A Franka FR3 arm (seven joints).
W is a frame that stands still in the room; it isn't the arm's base.
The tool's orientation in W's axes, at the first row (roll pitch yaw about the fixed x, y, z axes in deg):
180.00 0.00 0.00
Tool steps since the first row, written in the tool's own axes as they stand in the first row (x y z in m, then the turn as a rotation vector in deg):
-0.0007 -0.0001 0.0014 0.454 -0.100 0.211
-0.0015 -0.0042 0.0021 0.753 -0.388 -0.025
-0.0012 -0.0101 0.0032 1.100 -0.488 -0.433
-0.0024 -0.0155 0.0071 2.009 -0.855 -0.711
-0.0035 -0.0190 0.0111 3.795 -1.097 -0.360
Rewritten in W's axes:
-0.0007 0.0001 -0.0014 0.454 0.100 -0.211
-0.0015 0.0042 -0.0021 0.753 0.388 0.025
-0.0012 0.0101 -0.0032 1.100 0.488 0.433
-0.0024 0.0155 -0.0071 2.009 0.855 0.711
-0.0035 0.0190 -0.0111 3.795 1.097 0.360

